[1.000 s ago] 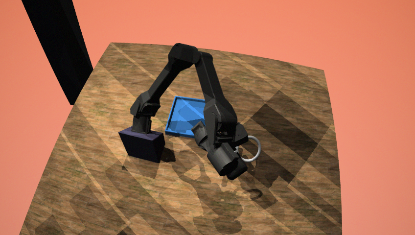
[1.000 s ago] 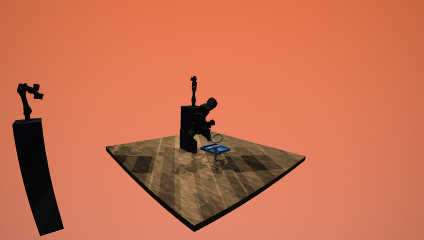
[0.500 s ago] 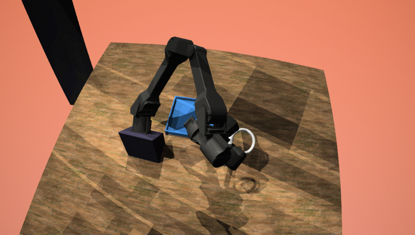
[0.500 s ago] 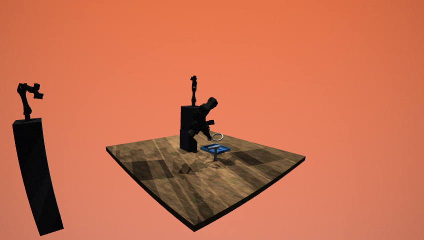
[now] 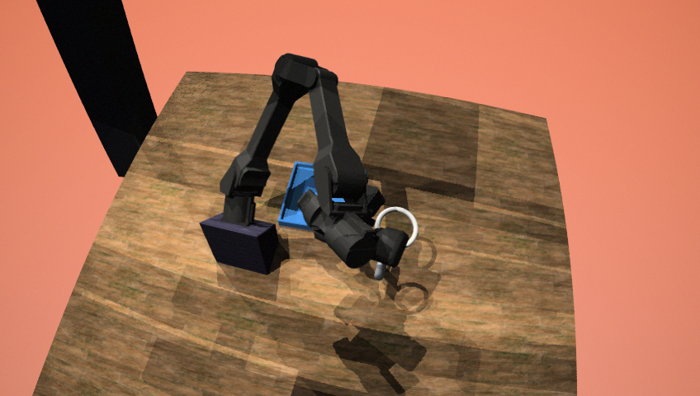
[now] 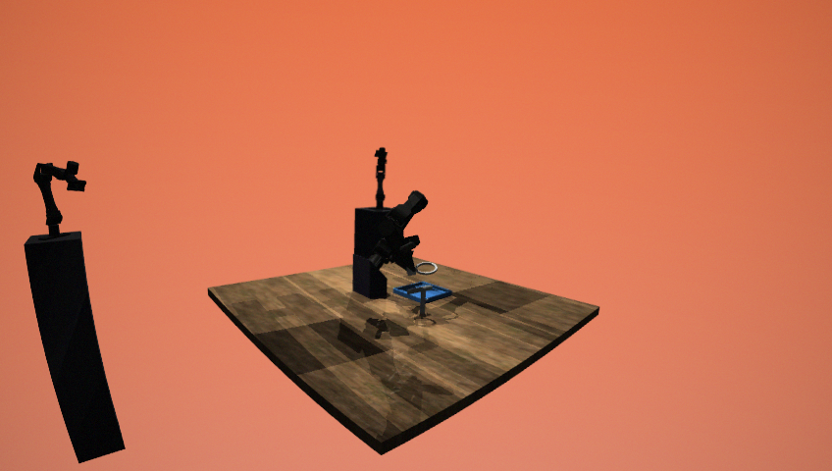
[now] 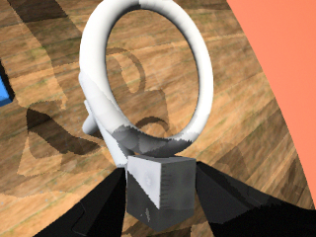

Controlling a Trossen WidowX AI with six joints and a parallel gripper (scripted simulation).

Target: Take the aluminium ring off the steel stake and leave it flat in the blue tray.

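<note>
The aluminium ring lies 4 cm to the left of my gripper tip, 2 cm ahead of it and 1 cm above it. Also, from my gripper tip: blue tray: 23 cm to the left, 17 cm below, 15 cm behind.
</note>
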